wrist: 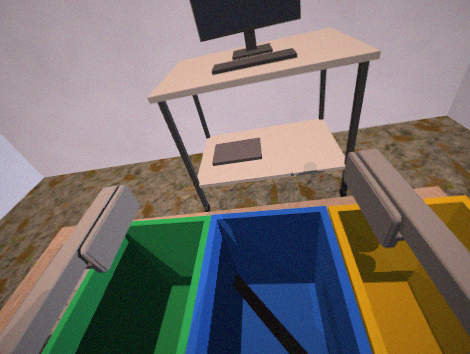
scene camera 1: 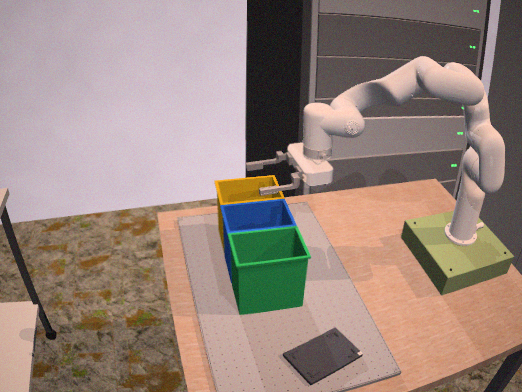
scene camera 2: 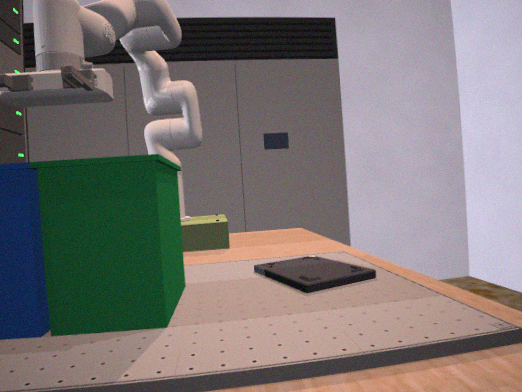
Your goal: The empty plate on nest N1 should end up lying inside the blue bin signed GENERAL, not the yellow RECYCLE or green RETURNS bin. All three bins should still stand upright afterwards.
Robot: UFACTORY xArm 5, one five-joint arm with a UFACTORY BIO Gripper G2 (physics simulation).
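Seen in the pictures: end effector, tool point: (wrist: 231, 210) (scene camera 1: 261, 178) (scene camera 2: 19, 80); arm's base, origin of the base link: (scene camera 1: 460, 234).
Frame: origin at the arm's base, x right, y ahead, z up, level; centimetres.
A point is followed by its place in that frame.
The black plate (wrist: 270, 317) {x 12.6, y 67.4, z 2.7 cm} shows in the wrist view as a dark strip running diagonally inside the blue bin (scene camera 1: 257, 220) {x 19.0, y 64.7, z 6.1 cm} (scene camera 2: 20, 250) {x 9.2, y 75.2, z 3.1 cm} (wrist: 282, 247) {x 15.3, y 74.5, z 5.2 cm}. It looks tipped on edge, and its lower part is out of view. The gripper (scene camera 1: 254, 178) {x 12.5, y 65.8, z 23.6 cm} (scene camera 2: 45, 80) (wrist: 245, 215) {x 12.5, y 65.8, z 23.6 cm} is open and empty above the bins, its fingers wide apart and spanning the blue bin. The green bin (scene camera 1: 270, 285) {x -5.6, y 68.4, z 3.7 cm} (scene camera 2: 105, 250) {x 0.6, y 75.8, z 2.5 cm} (wrist: 200, 260) {x 6.8, y 70.1, z 12.0 cm} and yellow bin (scene camera 1: 240, 190) {x 32.2, y 66.2, z 8.2 cm} (wrist: 395, 300) {x 30.0, y 70.6, z -5.8 cm} stand upright on either side of the upright blue bin. The plate is hidden in both scene views.
A flat black nest (scene camera 1: 322, 355) {x -25.9, y 61.0, z -4.8 cm} (scene camera 2: 315, 274) {x -24.9, y 65.2, z -4.9 cm} lies on the perforated board (scene camera 1: 250, 345) {x -16.4, y 76.5, z -6.1 cm} (scene camera 2: 225, 345) {x -10.6, y 82.7, z -6.0 cm} with no plate on it. The green base block (scene camera 1: 430, 260) {x -5.7, y 16.8, z -1.8 cm} (scene camera 2: 205, 236) {x -10.3, y 17.0, z -3.6 cm} carries the arm. A side desk (wrist: 320, 50) with a monitor stands beyond the bins.
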